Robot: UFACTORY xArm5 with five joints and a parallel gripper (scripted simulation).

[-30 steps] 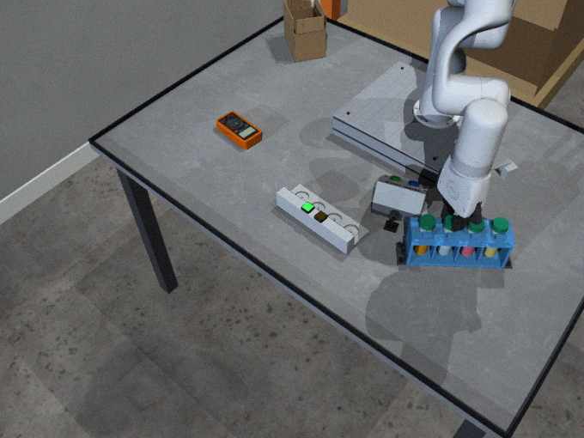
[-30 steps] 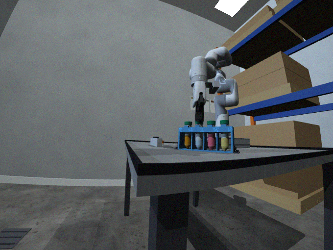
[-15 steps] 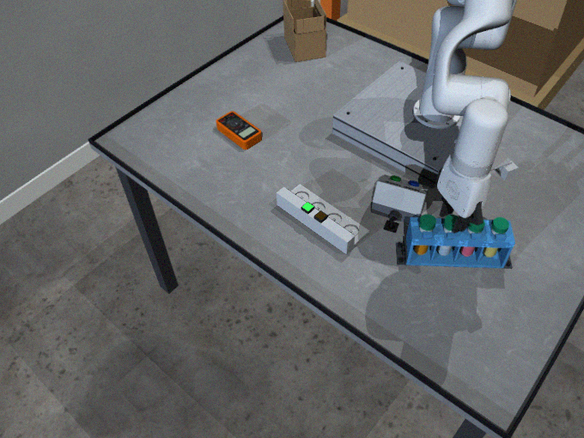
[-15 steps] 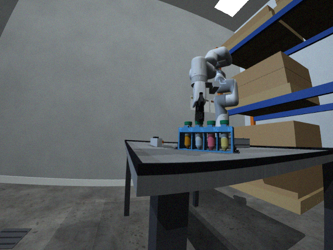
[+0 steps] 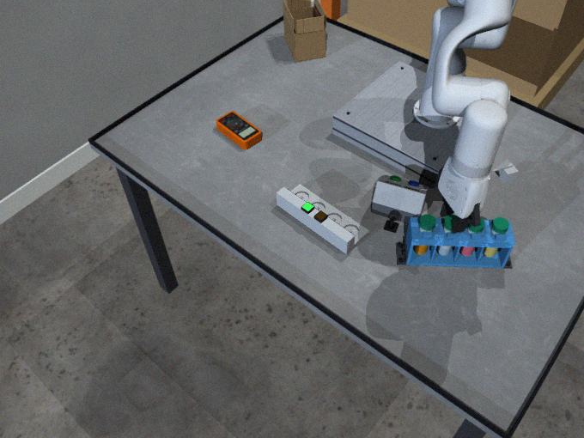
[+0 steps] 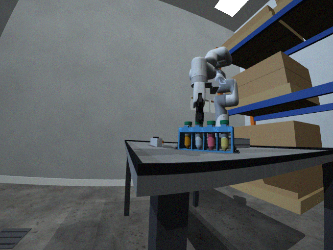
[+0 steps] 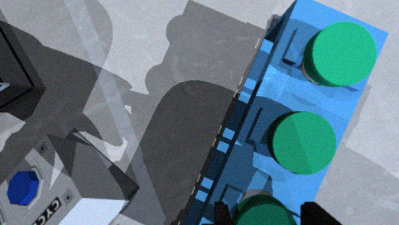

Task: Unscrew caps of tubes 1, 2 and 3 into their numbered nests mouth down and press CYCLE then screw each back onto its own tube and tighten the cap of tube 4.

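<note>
My hand is 20 mm above the threaded neck. Also, from my hand: green key (190 mm to the right, 80 mm behind, 70 mm below); then blue key (140 mm to the right, 90 mm behind, 70 mm below); then key housing (160 mm to the right, 80 mm below, 70 mm behind).
</note>
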